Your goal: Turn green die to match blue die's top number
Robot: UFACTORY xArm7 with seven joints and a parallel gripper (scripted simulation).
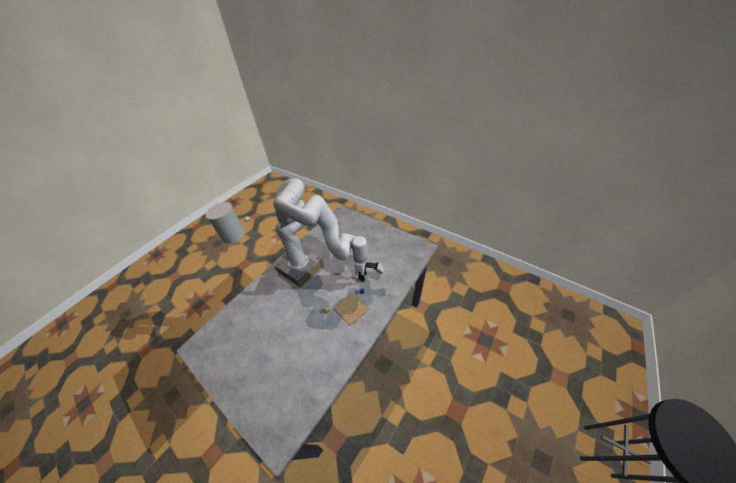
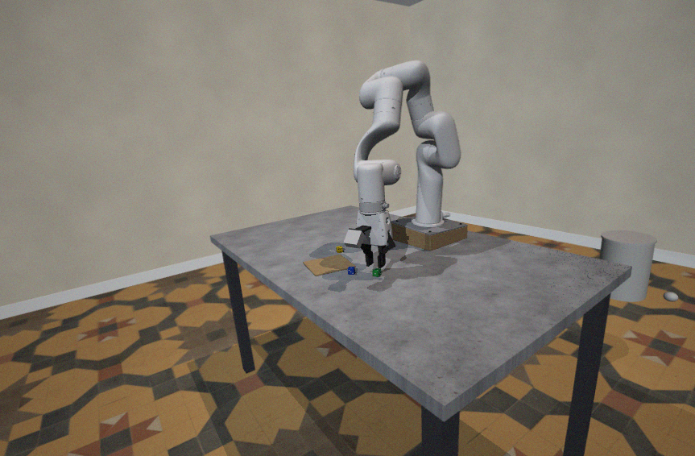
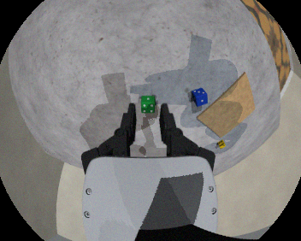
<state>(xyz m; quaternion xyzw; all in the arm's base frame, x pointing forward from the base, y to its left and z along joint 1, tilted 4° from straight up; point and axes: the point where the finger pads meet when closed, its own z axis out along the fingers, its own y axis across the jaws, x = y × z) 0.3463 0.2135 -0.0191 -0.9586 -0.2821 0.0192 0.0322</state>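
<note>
Now: the green die 40 mm below my hand. Round my hand: yellow die 280 mm to the right, 40 mm below; then tan mat 170 mm to the right, 90 mm ahead, 50 mm below; then blue die 60 mm to the right, 60 mm ahead, 40 mm below.
</note>
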